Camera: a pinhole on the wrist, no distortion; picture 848 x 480 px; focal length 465.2 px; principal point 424.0 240.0 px. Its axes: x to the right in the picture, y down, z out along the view. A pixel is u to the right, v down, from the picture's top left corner.
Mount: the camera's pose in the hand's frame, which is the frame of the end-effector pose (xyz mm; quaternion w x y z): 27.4 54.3 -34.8 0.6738 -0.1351 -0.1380 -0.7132
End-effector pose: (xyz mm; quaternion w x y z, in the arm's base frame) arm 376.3 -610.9 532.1 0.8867 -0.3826 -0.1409 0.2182
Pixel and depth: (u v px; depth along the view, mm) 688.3 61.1 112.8
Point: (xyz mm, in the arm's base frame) 310.1 -538.1 563.1
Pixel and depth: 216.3 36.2 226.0
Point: 197.9 -413.7 440.2
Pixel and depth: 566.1 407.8 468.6
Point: 326.7 -179.8 785.1
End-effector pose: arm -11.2 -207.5 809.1 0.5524 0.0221 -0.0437 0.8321
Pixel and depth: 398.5 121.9 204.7
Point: -137.8 -298.6 949.1
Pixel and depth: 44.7 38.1 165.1
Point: -223.9 -341.1 859.9
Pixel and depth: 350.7 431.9 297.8
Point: -261.7 -166.1 1036.2
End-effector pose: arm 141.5 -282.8 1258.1 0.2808 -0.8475 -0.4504 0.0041
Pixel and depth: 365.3 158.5 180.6
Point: 219.2 -289.4 1084.1
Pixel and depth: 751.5 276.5 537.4
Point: -56.6 84.5 805.2
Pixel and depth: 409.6 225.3 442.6
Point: 234.9 -198.0 838.3
